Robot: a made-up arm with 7 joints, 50 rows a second.
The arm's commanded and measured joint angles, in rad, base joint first. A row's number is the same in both.
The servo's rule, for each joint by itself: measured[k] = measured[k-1] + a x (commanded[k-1-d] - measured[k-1]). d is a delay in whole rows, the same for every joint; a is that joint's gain. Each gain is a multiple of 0.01, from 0.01 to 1. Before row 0 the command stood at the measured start. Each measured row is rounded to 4 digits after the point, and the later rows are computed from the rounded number. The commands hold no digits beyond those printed.
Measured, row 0:
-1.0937, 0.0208, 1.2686, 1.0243, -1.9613, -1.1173, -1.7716
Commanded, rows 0 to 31:
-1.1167, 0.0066, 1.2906, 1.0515, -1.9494, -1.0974, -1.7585
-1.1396, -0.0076, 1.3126, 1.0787, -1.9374, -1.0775, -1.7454
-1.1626, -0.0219, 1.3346, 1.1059, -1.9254, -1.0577, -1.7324
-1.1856, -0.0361, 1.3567, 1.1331, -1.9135, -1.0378, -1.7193
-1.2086, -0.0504, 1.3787, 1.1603, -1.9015, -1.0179, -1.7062
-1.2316, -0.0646, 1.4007, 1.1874, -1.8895, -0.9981, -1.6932
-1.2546, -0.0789, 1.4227, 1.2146, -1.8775, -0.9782, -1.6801
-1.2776, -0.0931, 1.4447, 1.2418, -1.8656, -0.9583, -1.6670
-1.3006, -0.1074, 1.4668, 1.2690, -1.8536, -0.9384, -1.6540
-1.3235, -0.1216, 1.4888, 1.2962, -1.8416, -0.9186, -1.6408
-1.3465, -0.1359, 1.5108, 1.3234, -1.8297, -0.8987, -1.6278
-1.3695, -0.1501, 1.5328, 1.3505, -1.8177, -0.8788, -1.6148
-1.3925, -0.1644, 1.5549, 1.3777, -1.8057, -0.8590, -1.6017
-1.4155, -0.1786, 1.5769, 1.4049, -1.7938, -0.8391, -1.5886
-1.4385, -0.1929, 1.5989, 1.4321, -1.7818, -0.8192, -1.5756
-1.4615, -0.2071, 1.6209, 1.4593, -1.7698, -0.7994, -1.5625
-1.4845, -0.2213, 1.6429, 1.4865, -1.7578, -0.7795, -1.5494
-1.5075, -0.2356, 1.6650, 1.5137, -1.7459, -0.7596, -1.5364
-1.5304, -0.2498, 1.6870, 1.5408, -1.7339, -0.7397, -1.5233
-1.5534, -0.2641, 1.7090, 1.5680, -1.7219, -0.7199, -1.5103
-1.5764, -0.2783, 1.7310, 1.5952, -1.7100, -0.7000, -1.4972
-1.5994, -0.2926, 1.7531, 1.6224, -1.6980, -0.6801, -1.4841
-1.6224, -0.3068, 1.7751, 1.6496, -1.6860, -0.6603, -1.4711
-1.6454, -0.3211, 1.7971, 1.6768, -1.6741, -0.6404, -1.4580
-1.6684, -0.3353, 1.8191, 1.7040, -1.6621, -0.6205, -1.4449
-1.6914, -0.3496, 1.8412, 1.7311, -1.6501, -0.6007, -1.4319
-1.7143, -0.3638, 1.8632, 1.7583, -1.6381, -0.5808, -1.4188
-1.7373, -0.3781, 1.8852, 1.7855, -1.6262, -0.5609, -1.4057
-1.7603, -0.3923, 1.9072, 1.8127, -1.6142, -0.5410, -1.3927
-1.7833, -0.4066, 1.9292, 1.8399, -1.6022, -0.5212, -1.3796
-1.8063, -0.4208, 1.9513, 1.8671, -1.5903, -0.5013, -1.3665
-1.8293, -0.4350, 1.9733, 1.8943, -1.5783, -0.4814, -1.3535
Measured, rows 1 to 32:
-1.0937, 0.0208, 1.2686, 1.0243, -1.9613, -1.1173, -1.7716
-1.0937, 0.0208, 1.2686, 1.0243, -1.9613, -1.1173, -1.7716
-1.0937, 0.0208, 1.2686, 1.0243, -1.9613, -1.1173, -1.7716
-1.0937, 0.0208, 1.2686, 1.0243, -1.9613, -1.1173, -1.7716
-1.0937, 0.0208, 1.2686, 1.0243, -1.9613, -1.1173, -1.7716
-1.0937, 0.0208, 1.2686, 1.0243, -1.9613, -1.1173, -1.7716
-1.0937, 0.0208, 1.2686, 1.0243, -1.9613, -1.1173, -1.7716
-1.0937, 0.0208, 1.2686, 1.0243, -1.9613, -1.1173, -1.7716
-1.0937, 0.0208, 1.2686, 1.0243, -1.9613, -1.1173, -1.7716
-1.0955, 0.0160, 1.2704, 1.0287, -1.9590, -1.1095, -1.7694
-1.0990, 0.0080, 1.2738, 1.0367, -1.9549, -1.0970, -1.7653
-1.1041, -0.0022, 1.2787, 1.0478, -1.9493, -1.0817, -1.7597
-1.1106, -0.0137, 1.2849, 1.0614, -1.9425, -1.0646, -1.7528
-1.1184, -0.0262, 1.2924, 1.0772, -1.9347, -1.0464, -1.7449
-1.1275, -0.0393, 1.3011, 1.0948, -1.9261, -1.0276, -1.7361
-1.1377, -0.0528, 1.3108, 1.1140, -1.9169, -1.0083, -1.7266
-1.1489, -0.0665, 1.3215, 1.1344, -1.9072, -0.9888, -1.7165
-1.1610, -0.0804, 1.3331, 1.1559, -1.8970, -0.9691, -1.7059
-1.1740, -0.0944, 1.3456, 1.1783, -1.8865, -0.9494, -1.6948
-1.1878, -0.1085, 1.3588, 1.2015, -1.8757, -0.9296, -1.6834
-1.2023, -0.1226, 1.3727, 1.2253, -1.8647, -0.9098, -1.6717
-1.2175, -0.1368, 1.3873, 1.2497, -1.8535, -0.8900, -1.6598
-1.2333, -0.1510, 1.4025, 1.2745, -1.8422, -0.8701, -1.6477
-1.2497, -0.1652, 1.4182, 1.2997, -1.8307, -0.8502, -1.6354
-1.2666, -0.1794, 1.4344, 1.3252, -1.8191, -0.8304, -1.6230
-1.2840, -0.1936, 1.4511, 1.3510, -1.8075, -0.8105, -1.6105
-1.3019, -0.2079, 1.4682, 1.3770, -1.7958, -0.7906, -1.5979
-1.3202, -0.2221, 1.4857, 1.4032, -1.7840, -0.7707, -1.5852
-1.3389, -0.2364, 1.5036, 1.4296, -1.7722, -0.7509, -1.5725
-1.3579, -0.2506, 1.5218, 1.4561, -1.7604, -0.7310, -1.5597
-1.3772, -0.2649, 1.5403, 1.4827, -1.7485, -0.7111, -1.5468
-1.3968, -0.2791, 1.5591, 1.5094, -1.7366, -0.6913, -1.5339
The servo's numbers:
d 9
a 0.08 0.34 0.08 0.16 0.19 0.39 0.17

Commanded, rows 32 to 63:
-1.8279, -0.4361, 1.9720, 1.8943, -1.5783, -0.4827, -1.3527
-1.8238, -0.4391, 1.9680, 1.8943, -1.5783, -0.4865, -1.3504
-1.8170, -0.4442, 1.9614, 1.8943, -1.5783, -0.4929, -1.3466
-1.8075, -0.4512, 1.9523, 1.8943, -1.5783, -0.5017, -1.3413
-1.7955, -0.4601, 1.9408, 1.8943, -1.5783, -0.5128, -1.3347
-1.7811, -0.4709, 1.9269, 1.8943, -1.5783, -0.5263, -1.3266
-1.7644, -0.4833, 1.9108, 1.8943, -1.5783, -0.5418, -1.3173
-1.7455, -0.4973, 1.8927, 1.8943, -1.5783, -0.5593, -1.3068
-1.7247, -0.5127, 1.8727, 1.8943, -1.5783, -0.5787, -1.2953
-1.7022, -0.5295, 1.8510, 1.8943, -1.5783, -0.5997, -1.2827
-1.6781, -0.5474, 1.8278, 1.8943, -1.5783, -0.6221, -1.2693
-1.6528, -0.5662, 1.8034, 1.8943, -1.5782, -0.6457, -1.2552
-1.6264, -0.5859, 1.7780, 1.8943, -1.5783, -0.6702, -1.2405
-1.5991, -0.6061, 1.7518, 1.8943, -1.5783, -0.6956, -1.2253
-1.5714, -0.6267, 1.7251, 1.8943, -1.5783, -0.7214, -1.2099
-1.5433, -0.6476, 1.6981, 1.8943, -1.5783, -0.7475, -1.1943
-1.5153, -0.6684, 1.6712, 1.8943, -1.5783, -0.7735, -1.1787
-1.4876, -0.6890, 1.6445, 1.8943, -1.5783, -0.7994, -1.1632
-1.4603, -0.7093, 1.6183, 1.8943, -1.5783, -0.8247, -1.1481
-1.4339, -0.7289, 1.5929, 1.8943, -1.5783, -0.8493, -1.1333
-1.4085, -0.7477, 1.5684, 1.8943, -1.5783, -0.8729, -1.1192
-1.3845, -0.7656, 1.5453, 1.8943, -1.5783, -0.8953, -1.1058
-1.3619, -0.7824, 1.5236, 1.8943, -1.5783, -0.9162, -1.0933
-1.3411, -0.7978, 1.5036, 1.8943, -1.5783, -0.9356, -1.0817
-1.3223, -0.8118, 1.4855, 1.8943, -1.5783, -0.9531, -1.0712
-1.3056, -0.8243, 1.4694, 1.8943, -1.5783, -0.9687, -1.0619
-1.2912, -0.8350, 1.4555, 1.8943, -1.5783, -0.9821, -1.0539
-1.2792, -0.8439, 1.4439, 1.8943, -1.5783, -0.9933, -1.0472
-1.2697, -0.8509, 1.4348, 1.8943, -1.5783, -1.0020, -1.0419
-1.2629, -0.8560, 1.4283, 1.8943, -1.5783, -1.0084, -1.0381
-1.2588, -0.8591, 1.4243, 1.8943, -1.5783, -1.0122, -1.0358
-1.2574, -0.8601, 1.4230, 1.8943, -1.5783, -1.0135, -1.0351
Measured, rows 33 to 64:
-1.4167, -0.2934, 1.5781, 1.5362, -1.7247, -0.6714, -1.5210
-1.4368, -0.3076, 1.5974, 1.5630, -1.7128, -0.6515, -1.5081
-1.4572, -0.3219, 1.6169, 1.5899, -1.7009, -0.6317, -1.4951
-1.4778, -0.3361, 1.6366, 1.6168, -1.6890, -0.6118, -1.4821
-1.4986, -0.3504, 1.6565, 1.6438, -1.6771, -0.5919, -1.4691
-1.5195, -0.3646, 1.6766, 1.6708, -1.6651, -0.5720, -1.4561
-1.5406, -0.3789, 1.6968, 1.6979, -1.6531, -0.5522, -1.4431
-1.5619, -0.3931, 1.7172, 1.7250, -1.6412, -0.5323, -1.4301
-1.5833, -0.4073, 1.7377, 1.7521, -1.6292, -0.5124, -1.4171
-1.6029, -0.4171, 1.7564, 1.7749, -1.6195, -0.5008, -1.4062
-1.6206, -0.4246, 1.7733, 1.7940, -1.6117, -0.4952, -1.3967
-1.6363, -0.4313, 1.7883, 1.8100, -1.6054, -0.4943, -1.3882
-1.6500, -0.4381, 1.8014, 1.8235, -1.6003, -0.4972, -1.3802
-1.6616, -0.4456, 1.8126, 1.8348, -1.5961, -0.5033, -1.3725
-1.6712, -0.4542, 1.8217, 1.8443, -1.5927, -0.5123, -1.3647
-1.6787, -0.4641, 1.8288, 1.8523, -1.5900, -0.5238, -1.3566
-1.6840, -0.4754, 1.8339, 1.8590, -1.5878, -0.5376, -1.3481
-1.6873, -0.4881, 1.8370, 1.8646, -1.5860, -0.5536, -1.3391
-1.6885, -0.5022, 1.8381, 1.8694, -1.5845, -0.5716, -1.3295
-1.6877, -0.5176, 1.8373, 1.8734, -1.5833, -0.5913, -1.3193
-1.6849, -0.5341, 1.8346, 1.8767, -1.5823, -0.6125, -1.3084
-1.6802, -0.5517, 1.8301, 1.8795, -1.5815, -0.6350, -1.2969
-1.6737, -0.5702, 1.8238, 1.8819, -1.5809, -0.6586, -1.2847
-1.6655, -0.5894, 1.8159, 1.8839, -1.5804, -0.6831, -1.2720
-1.6557, -0.6092, 1.8065, 1.8856, -1.5800, -0.7082, -1.2588
-1.6445, -0.6293, 1.7957, 1.8870, -1.5797, -0.7337, -1.2452
-1.6319, -0.6496, 1.7836, 1.8882, -1.5794, -0.7593, -1.2313
-1.6182, -0.6699, 1.7704, 1.8892, -1.5792, -0.7848, -1.2172
-1.6035, -0.6900, 1.7562, 1.8900, -1.5790, -0.8100, -1.2029
-1.5879, -0.7096, 1.7412, 1.8907, -1.5789, -0.8345, -1.1887
-1.5716, -0.7286, 1.7255, 1.8913, -1.5788, -0.8582, -1.1746
-1.5548, -0.7469, 1.7093, 1.8918, -1.5787, -0.8808, -1.1608

